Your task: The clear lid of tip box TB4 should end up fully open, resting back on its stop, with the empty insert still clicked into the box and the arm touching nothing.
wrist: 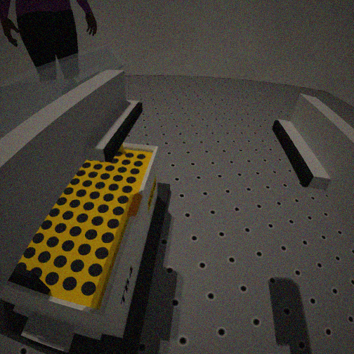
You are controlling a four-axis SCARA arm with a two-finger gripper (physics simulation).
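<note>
Tip box TB4 (111, 316) stands at the lower left, with its label on the side facing the middle. The yellow insert (75, 231) with rows of dark round holes lies inside its rim; no tips show in it. Whether it is clicked in cannot be told. A small orange piece shows at the box's inner side. A faint see-through panel (95, 62) slopes across the upper left; it may be the clear lid, but its joint to the box is hidden. My gripper (210, 98) is shut with nothing held, a gap showing between its fingers. Its left finger overlaps the box's far end in view; contact cannot be told.
A grey deck (235, 202) with a grid of small holes runs under the box and gripper. A dark shadow (289, 305) falls on it at the lower right. A person (50, 35) in dark trousers and a purple top stands beyond the see-through panel at the upper left.
</note>
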